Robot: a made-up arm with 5 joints.
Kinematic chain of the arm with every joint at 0, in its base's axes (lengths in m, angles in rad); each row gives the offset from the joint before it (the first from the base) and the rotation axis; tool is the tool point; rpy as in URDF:
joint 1: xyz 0 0 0.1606 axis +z
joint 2: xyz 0 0 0 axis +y
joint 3: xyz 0.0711 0 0.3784 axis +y
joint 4: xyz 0.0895 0 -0.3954 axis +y
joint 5: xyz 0.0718 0 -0.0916 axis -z
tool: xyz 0 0 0 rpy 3.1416 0 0
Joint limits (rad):
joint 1: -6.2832..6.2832
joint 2: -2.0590..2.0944
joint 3: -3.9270..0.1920
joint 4: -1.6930..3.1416
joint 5: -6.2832..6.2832
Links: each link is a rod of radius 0.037 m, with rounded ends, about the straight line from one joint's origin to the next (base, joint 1, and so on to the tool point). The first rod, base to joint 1, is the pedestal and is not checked.
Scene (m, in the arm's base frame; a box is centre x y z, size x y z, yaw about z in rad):
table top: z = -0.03
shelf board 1: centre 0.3 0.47 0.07 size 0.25 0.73 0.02 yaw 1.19
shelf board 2: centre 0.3 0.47 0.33 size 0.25 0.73 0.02 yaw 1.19
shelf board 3: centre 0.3 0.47 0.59 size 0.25 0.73 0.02 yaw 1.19
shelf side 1: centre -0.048 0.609 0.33 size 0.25 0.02 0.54 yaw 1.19
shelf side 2: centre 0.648 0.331 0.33 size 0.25 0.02 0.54 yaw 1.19
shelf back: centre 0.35 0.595 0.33 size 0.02 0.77 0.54 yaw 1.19
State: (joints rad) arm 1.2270 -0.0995 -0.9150 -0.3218 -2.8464
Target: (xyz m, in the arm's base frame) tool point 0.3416 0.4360 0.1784
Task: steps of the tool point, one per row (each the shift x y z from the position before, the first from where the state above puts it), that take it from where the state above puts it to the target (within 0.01 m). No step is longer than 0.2 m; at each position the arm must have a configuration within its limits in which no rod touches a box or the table.
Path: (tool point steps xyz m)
1: -0.0389 -0.0943 0.0133
2: -0.0354 -0.0914 -0.0133
3: 0.0974 -0.0062 -0.1444
4: 0.0580 -0.0747 -0.1372
5: 0.0530 0.1023 0.0087
6: 0.0316 0.1089 -0.0087

